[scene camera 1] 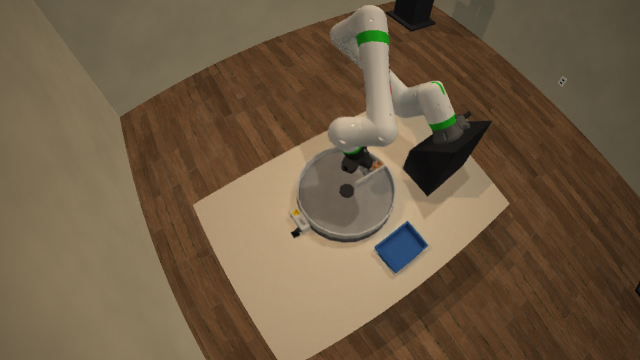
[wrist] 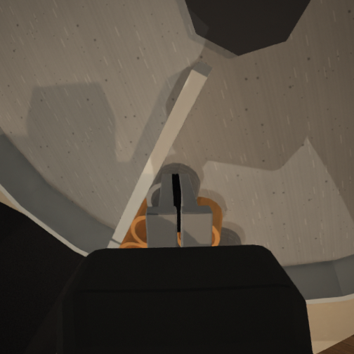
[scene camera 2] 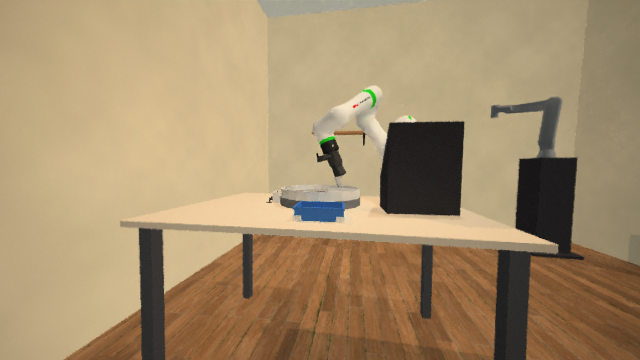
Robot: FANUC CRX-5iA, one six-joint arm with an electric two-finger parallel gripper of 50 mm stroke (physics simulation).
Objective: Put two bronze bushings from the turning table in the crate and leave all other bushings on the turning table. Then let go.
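Where they show: gripper, between the fingertips: [scene camera 1: 365,172] [scene camera 2: 341,188]; arm's base, origin of its link: [scene camera 1: 448,136] [scene camera 2: 413,152].
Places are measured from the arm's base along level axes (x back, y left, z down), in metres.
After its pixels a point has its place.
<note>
My gripper [scene camera 1: 366,171] @[x -0.336, y -0.130, z 0.186 m] [scene camera 2: 339,184] @[x -0.336, y -0.130, z 0.186 m] [wrist: 175,190] is shut with nothing between its fingers, low over the turning table [scene camera 1: 370,215] @[x -0.426, y 0.037, z 0.215 m] [scene camera 2: 351,195] @[x -0.276, y 0.011, z 0.206 m] [wrist: 275,110]. In the wrist view, bronze bushings [scene camera 1: 377,165] @[x -0.256, y -0.140, z 0.215 m] [wrist: 139,231] stand to the left of and behind the fingers. Another bronze bushing [wrist: 215,210] shows to the right of the fingers. Part of a grey bushing [wrist: 154,193] shows at the left fingertip. The fingers and gripper body hide much of the group. The blue crate [scene camera 1: 401,247] @[x -0.382, y 0.224, z 0.263 m] [scene camera 2: 320,212] @[x -0.380, y 0.295, z 0.235 m] stands beside the turning table and looks empty.
A pale straight bar [scene camera 1: 370,175] @[x -0.325, y -0.107, z 0.191 m] [wrist: 172,130] runs across the turning table beside the bushings. A dark hub [scene camera 1: 346,190] @[x -0.449, y -0.110, z 0.207 m] [wrist: 247,22] is at its centre. A tall black block [scene camera 1: 435,162] @[x -0.127, y 0.052, z 0.027 m] [scene camera 2: 425,167] @[x 0.026, y 0.095, z 0.070 m] stands on the worktable. A small device [scene camera 1: 300,220] @[x -0.682, y -0.100, z 0.209 m] sits at the turning table's edge.
</note>
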